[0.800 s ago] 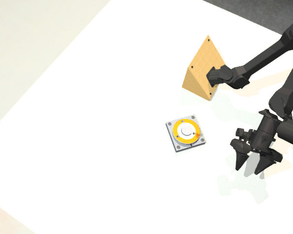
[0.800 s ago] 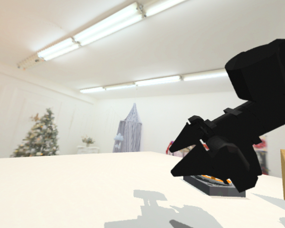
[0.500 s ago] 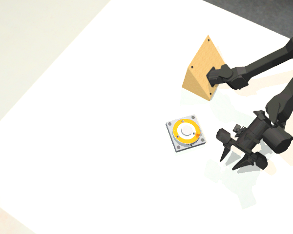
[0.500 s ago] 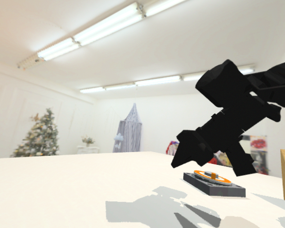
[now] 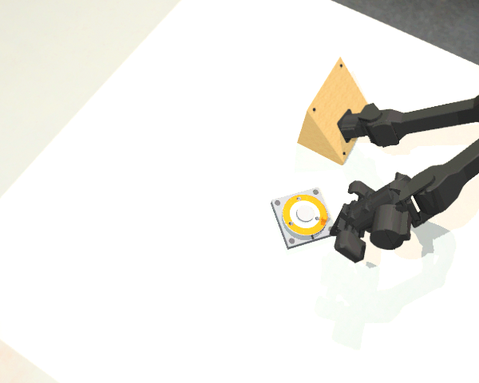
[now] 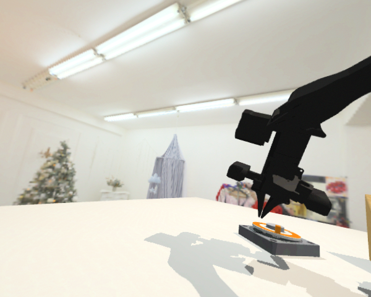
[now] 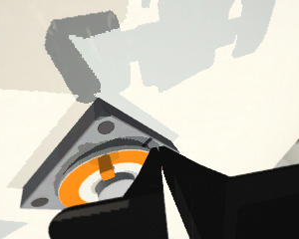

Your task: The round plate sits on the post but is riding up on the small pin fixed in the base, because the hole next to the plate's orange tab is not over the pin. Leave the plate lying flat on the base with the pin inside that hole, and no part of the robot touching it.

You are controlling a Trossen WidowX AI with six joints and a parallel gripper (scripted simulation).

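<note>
Right now the round plate is 2 cm behind my gripper tip, 5 cm to the right of it and 3 cm below it. Round my gripper tip: square grey base (2 cm behind, 7 cm to the right, 4 cm below).
</note>
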